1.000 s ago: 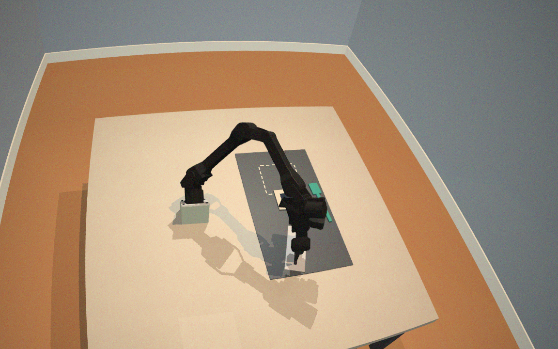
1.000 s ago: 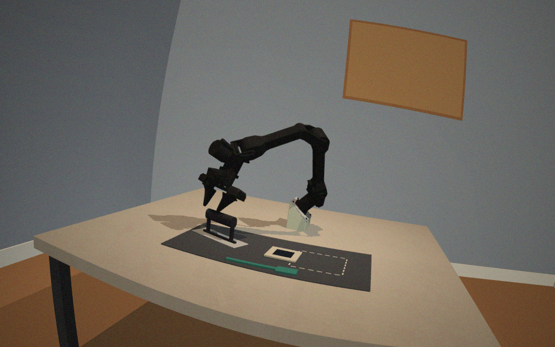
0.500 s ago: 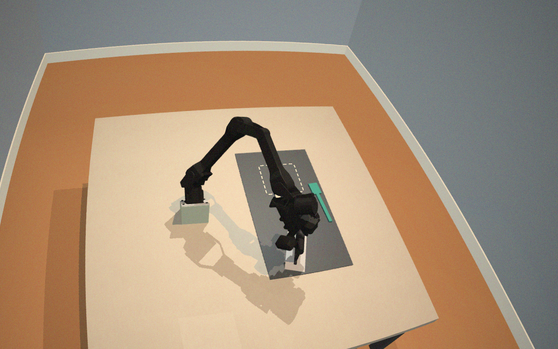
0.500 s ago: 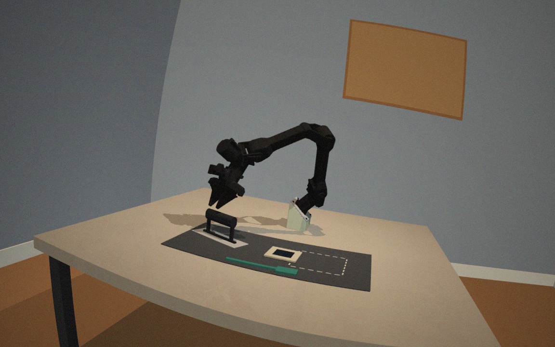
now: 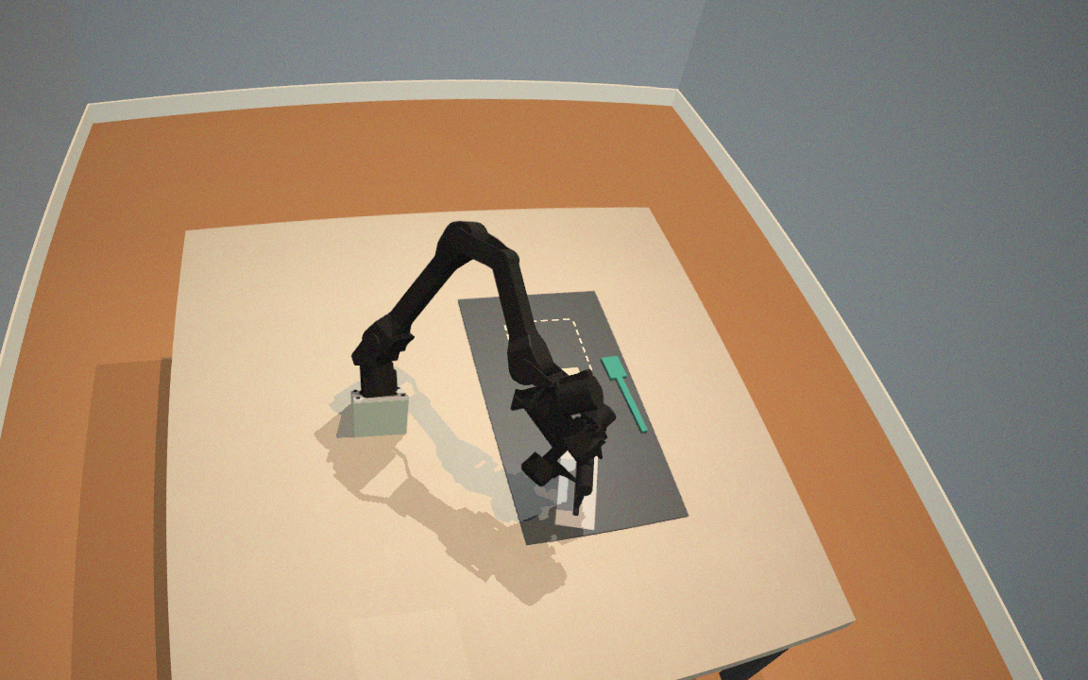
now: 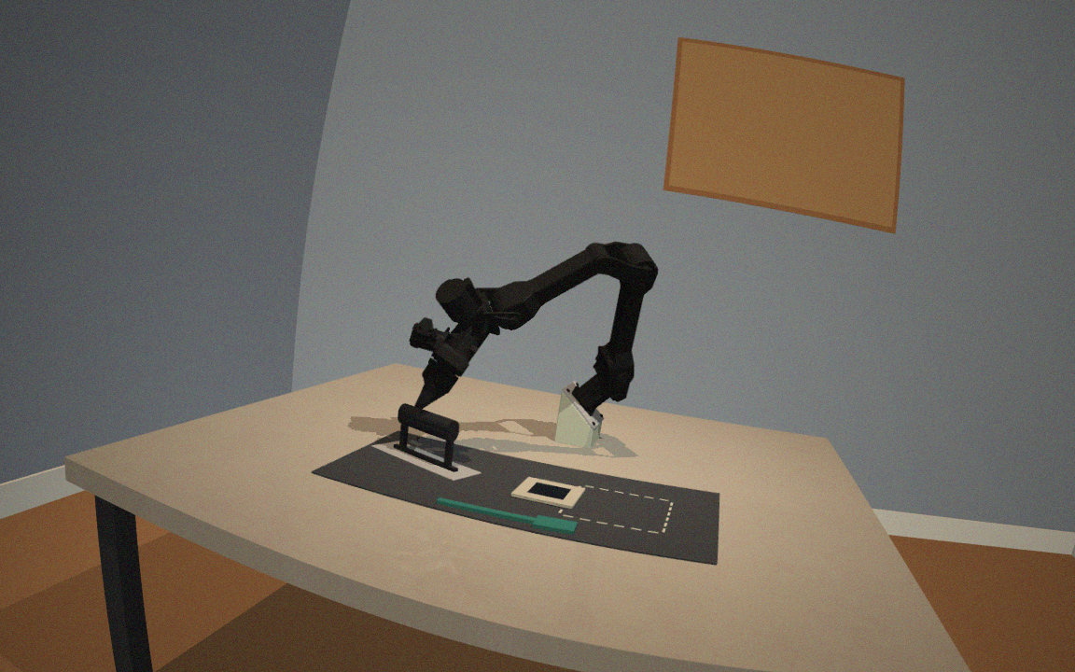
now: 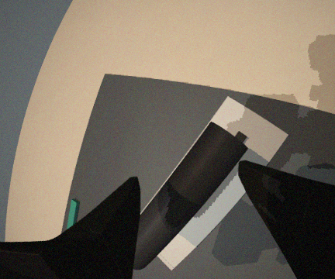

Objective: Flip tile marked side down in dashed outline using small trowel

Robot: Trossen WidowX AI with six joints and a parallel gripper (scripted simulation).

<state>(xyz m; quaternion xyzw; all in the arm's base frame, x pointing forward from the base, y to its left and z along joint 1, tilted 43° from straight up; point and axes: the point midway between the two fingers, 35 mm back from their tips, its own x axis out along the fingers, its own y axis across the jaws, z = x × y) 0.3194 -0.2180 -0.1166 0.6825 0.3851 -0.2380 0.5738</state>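
Now: the dark mat 23 cm to the left of my gripper tip, 11 cm below it and 6 cm ahead of it. The rest, counted from my gripper tip: green trowel: 24 cm to the left, 20 cm ahead, 9 cm below; cream tile: 26 cm to the left, 9 cm below, 6 cm ahead.
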